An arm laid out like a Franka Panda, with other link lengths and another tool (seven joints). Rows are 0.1 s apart.
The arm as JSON. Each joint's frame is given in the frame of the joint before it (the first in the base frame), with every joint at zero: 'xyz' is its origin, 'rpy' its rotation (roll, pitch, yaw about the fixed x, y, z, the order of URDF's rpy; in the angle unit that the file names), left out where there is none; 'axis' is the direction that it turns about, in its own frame. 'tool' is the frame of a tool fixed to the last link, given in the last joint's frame.
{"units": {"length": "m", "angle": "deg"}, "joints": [
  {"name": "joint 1", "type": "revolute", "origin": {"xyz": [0.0, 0.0, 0.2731]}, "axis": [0.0, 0.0, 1.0]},
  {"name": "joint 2", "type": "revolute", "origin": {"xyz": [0.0, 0.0, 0.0]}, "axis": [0.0, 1.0, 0.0]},
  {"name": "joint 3", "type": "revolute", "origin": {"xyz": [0.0, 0.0, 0.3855]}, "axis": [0.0, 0.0, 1.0]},
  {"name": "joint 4", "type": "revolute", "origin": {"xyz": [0.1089, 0.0, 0.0]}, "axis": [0.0, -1.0, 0.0]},
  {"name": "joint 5", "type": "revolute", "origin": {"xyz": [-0.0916, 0.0, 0.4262]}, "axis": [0.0, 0.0, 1.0]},
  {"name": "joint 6", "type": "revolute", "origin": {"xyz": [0.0, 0.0, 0.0]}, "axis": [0.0, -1.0, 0.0]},
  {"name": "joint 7", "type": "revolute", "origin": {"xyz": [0.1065, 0.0, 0.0]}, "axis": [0.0, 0.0, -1.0]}
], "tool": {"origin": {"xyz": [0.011, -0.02, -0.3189], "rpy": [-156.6, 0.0, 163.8]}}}
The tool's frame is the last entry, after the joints.
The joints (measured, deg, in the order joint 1, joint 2, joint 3, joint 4, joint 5, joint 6, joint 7), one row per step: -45.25 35.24 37.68 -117.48 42.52 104.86 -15.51; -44.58 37.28 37.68 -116.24 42.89 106.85 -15.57; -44.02 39.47 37.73 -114.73 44.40 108.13 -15.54; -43.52 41.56 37.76 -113.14 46.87 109.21 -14.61; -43.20 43.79 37.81 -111.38 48.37 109.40 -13.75; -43.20 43.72 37.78 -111.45 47.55 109.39 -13.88
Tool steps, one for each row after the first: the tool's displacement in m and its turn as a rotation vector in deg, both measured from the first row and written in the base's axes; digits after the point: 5 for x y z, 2 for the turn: 0.01441 0.00394 -0.01139 0.07 -0.49 -1.26; 0.03132 0.01062 -0.01711 1.31 -0.46 -3.22; 0.05093 0.01756 -0.01909 2.93 0.64 -6.23; 0.06536 0.02248 -0.02123 4.68 1.82 -8.13; 0.06231 0.02104 -0.02363 4.18 1.53 -7.45
